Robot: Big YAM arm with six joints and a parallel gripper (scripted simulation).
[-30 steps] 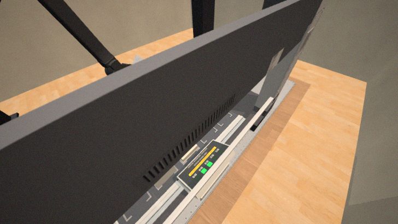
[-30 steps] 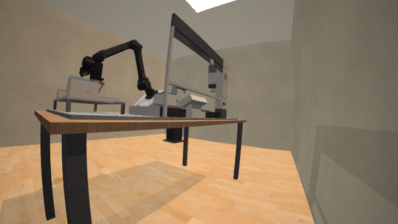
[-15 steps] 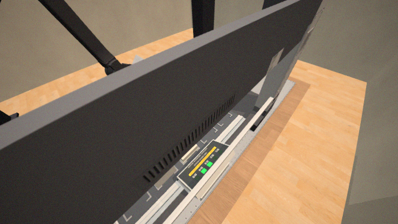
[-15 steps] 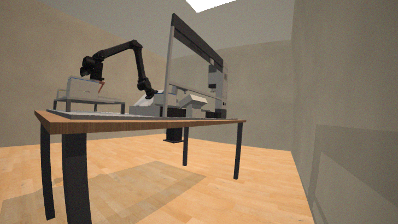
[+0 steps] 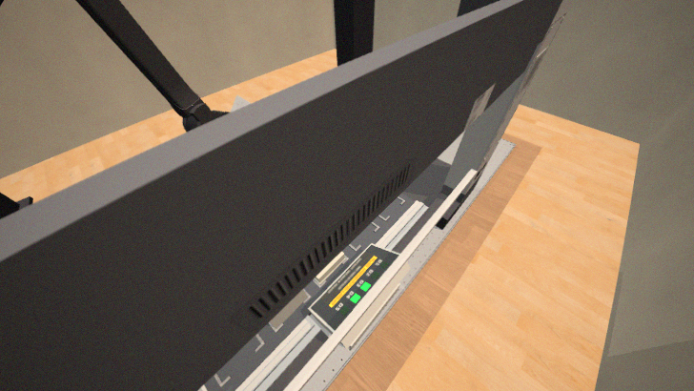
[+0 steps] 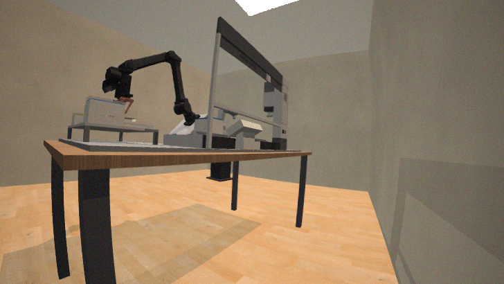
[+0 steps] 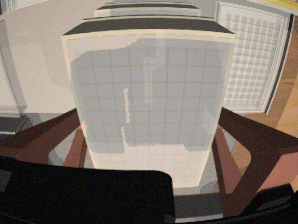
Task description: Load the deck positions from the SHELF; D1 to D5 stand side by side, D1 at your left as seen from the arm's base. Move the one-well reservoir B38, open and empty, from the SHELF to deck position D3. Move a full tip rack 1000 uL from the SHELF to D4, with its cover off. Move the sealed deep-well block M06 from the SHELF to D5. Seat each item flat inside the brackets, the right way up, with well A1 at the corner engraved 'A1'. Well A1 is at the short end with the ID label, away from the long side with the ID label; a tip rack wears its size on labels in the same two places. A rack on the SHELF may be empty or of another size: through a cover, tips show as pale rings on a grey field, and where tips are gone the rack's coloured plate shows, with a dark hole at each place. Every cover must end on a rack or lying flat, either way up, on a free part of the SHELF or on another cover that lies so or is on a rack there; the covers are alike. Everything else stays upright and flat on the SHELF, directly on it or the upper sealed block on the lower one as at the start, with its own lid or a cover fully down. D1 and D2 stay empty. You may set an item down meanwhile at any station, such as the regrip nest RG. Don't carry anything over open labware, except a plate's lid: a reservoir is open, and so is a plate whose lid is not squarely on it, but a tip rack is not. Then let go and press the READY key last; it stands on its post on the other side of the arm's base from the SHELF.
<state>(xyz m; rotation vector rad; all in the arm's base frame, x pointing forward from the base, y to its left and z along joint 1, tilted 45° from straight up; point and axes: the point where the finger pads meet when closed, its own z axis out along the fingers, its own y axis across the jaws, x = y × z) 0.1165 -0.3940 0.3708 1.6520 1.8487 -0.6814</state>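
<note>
My gripper is now 60 mm short of the shelf, 70 mm to the left of it and 100 mm above it. The rest, counted from my hand: pale sealed deep-well block 10 mm below; then shelf label 50 mm ahead, 90 mm to the left, 160 mm below; then rg label 140 mm ahead, 450 mm to the left, 150 mm below.
</note>
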